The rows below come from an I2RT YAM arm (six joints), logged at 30 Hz.
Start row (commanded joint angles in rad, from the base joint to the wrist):
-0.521 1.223 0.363 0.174 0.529 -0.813
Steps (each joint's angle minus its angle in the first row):
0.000 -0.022 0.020 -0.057 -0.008 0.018
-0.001 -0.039 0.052 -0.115 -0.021 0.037
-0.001 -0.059 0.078 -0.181 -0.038 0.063
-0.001 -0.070 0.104 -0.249 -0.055 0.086
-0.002 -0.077 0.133 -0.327 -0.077 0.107
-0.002 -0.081 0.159 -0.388 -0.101 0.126
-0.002 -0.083 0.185 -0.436 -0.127 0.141
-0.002 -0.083 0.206 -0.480 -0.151 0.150
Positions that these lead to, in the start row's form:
-0.521 1.201 0.383 0.117 0.521 -0.795
-0.522 1.184 0.415 0.059 0.508 -0.776
-0.522 1.164 0.441 -0.007 0.491 -0.750
-0.522 1.153 0.467 -0.075 0.474 -0.727
-0.523 1.146 0.496 -0.153 0.452 -0.706
-0.523 1.142 0.522 -0.214 0.428 -0.687
-0.523 1.140 0.548 -0.262 0.402 -0.672
-0.523 1.140 0.569 -0.306 0.378 -0.663

